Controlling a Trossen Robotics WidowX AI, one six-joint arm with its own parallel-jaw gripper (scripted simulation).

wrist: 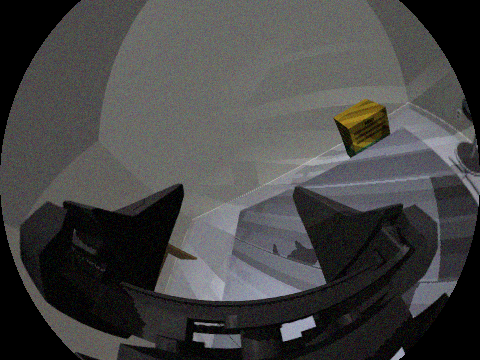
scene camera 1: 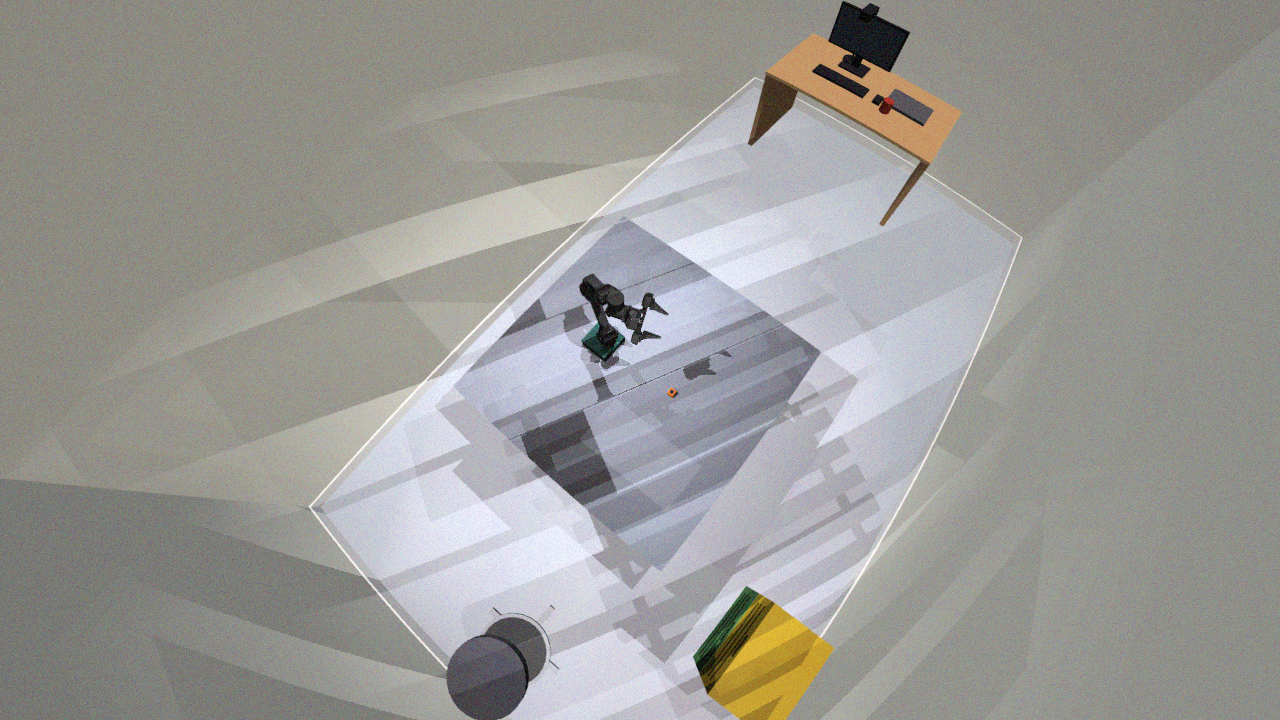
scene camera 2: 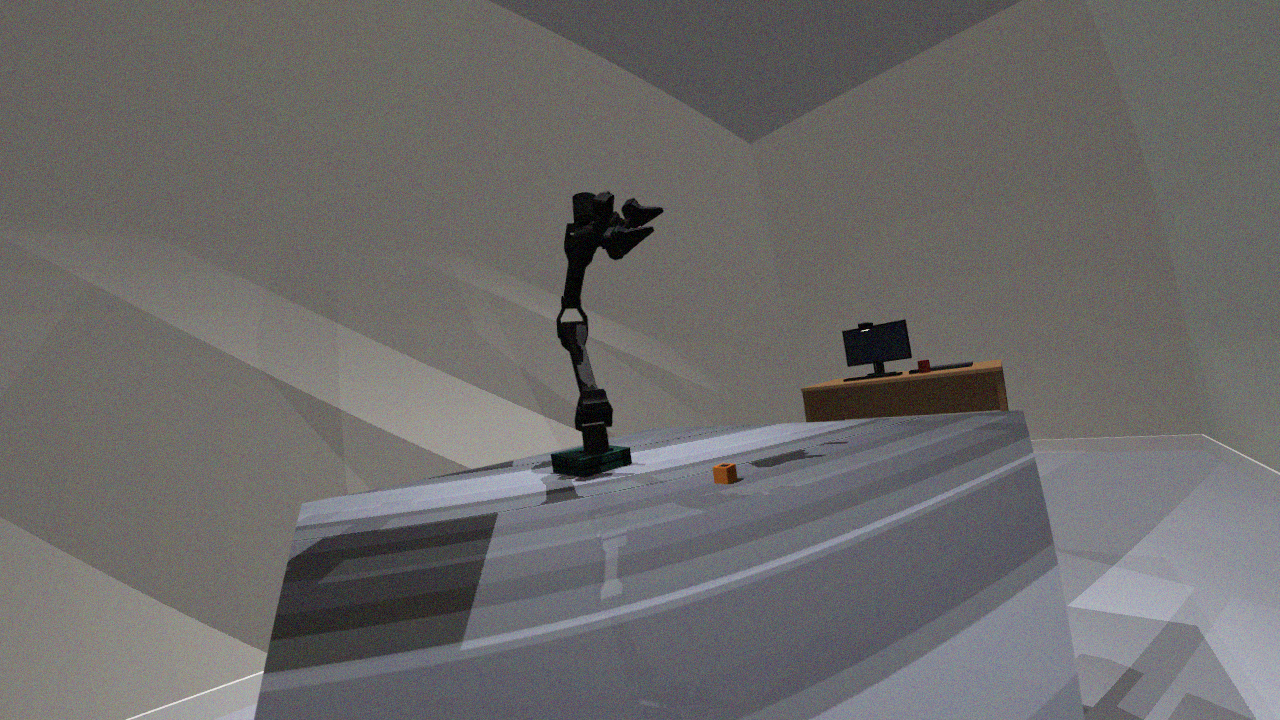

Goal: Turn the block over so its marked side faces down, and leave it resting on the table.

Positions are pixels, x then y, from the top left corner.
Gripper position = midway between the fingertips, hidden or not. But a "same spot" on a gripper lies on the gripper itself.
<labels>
gripper: wrist 240, 190; scene camera 1; scene camera 2
same spot on gripper: (scene camera 1: 643, 335) = (scene camera 2: 623, 227)
</labels>
